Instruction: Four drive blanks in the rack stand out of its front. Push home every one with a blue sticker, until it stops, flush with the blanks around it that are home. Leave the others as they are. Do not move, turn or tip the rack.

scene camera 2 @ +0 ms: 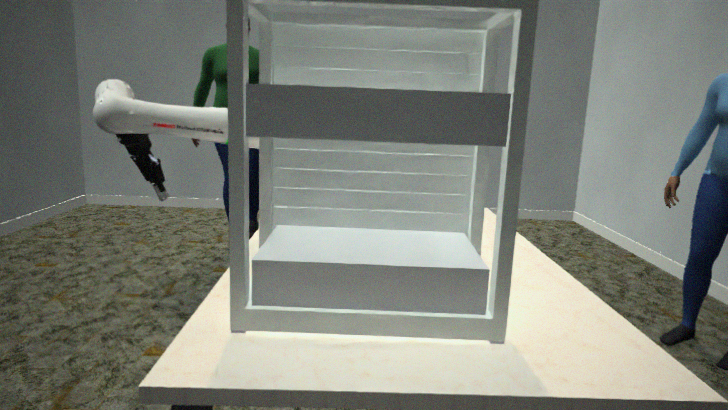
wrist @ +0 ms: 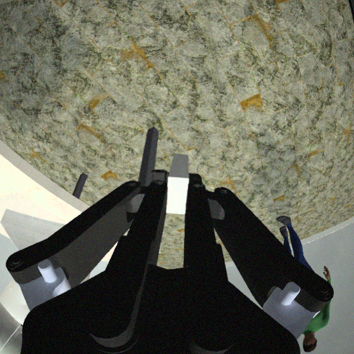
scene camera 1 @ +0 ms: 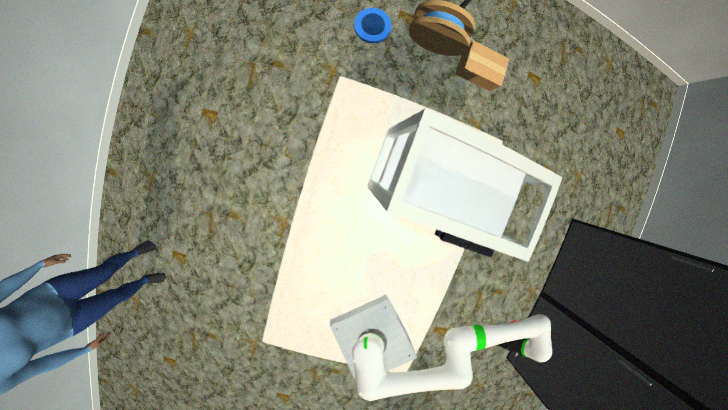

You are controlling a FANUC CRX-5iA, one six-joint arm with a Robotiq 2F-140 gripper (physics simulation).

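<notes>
The rack (scene camera 1: 491, 150) (scene camera 2: 237, 203) is a pale open frame standing upright on the table. In the scene camera 1 view, a narrow black piece (scene camera 1: 464, 243) sticks out along its side nearer the arm's base; whether this is a drive blank I cannot tell. No blank faces or blue stickers can be made out. My gripper (scene camera 2: 161, 193) (wrist: 179, 167) is shut and empty, its pale finger pads together. It hangs pointing down beyond the table's edge, well apart from the rack, and is largely hidden under the wrist in the scene camera 1 view.
The table (scene camera 1: 315, 254) (scene camera 2: 585, 315) carries the rack and the arm's grey base plate (scene camera 1: 356, 318). A large black cabinet (scene camera 1: 636, 285) stands close to the wrist. A cable spool (scene camera 1: 440, 38), a box (scene camera 1: 486, 66) and a blue ring-shaped object (scene camera 1: 360, 31) are behind the table. People stand around.
</notes>
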